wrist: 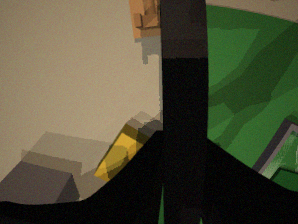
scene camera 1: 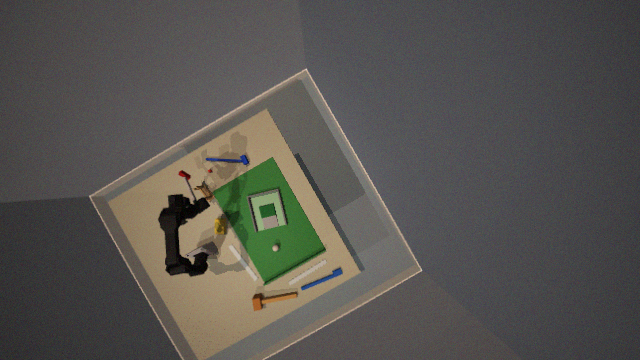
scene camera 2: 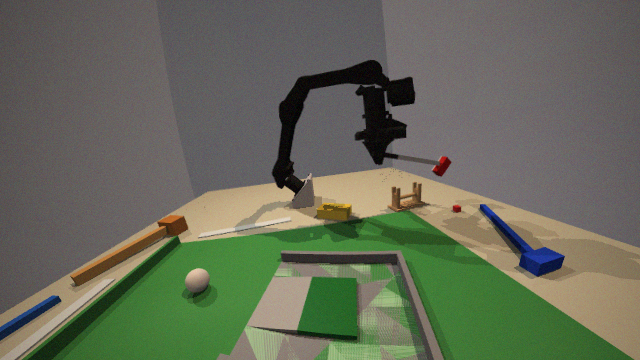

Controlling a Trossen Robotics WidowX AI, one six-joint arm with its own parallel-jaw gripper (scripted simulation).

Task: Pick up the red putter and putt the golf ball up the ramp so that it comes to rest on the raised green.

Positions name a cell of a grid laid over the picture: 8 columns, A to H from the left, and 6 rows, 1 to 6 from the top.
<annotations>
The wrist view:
gripper: E4
yellow block: D4
green mat: G3
</annotations>
